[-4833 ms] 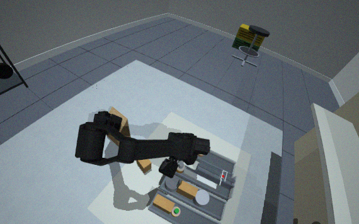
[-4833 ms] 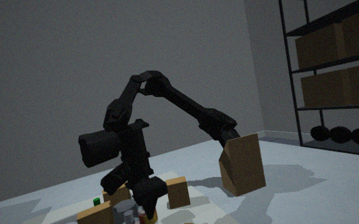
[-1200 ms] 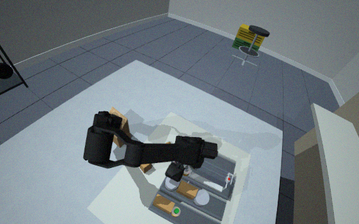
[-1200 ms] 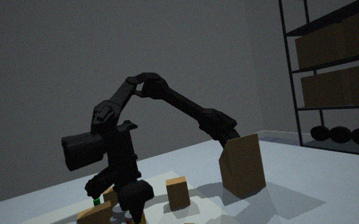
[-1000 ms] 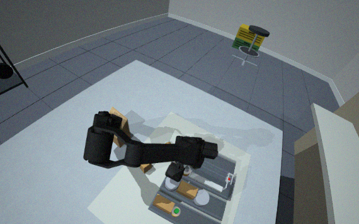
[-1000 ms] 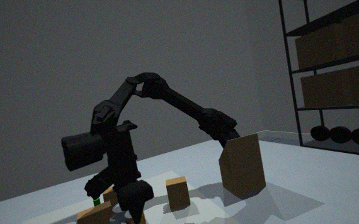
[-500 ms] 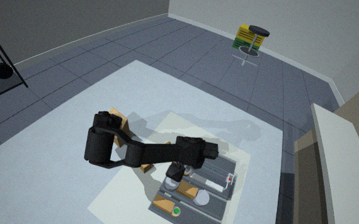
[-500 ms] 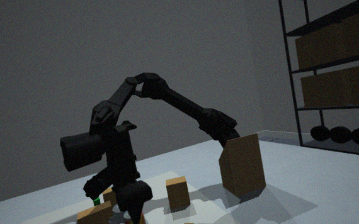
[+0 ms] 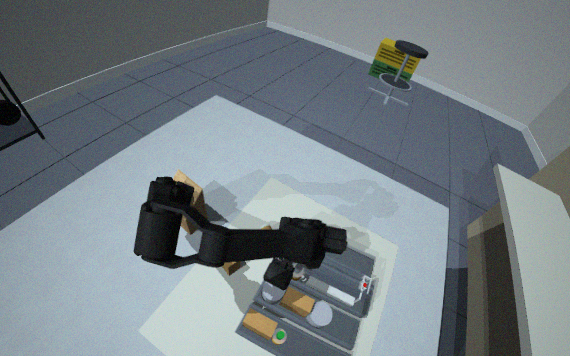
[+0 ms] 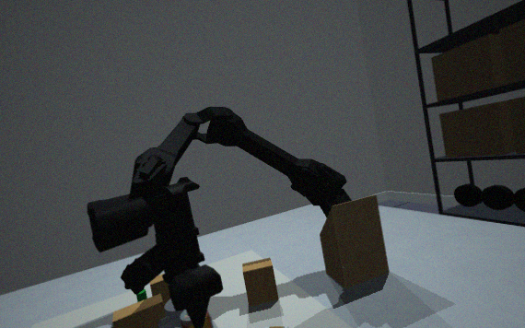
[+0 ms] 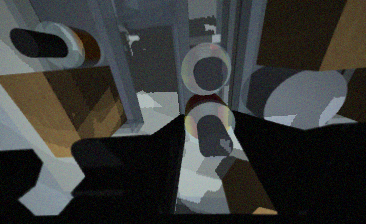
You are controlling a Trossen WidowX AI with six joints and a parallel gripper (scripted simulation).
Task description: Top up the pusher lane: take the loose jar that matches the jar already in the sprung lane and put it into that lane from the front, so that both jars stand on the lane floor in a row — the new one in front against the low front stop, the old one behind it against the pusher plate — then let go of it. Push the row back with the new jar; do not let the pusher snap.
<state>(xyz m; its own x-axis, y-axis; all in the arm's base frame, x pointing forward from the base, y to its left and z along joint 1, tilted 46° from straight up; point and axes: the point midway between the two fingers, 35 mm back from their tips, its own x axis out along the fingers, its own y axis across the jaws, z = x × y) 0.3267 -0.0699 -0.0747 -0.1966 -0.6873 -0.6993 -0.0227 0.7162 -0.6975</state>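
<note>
Right now my gripper tip is 14 cm past the tan box, 6 cm to the left of it and 2 cm above it. From my gripper tip the other things lie so: pusher plate: 15 cm ahead, 3 cm to the left; red mark: 23 cm ahead, 4 cm to the left, 2 cm above.
</note>
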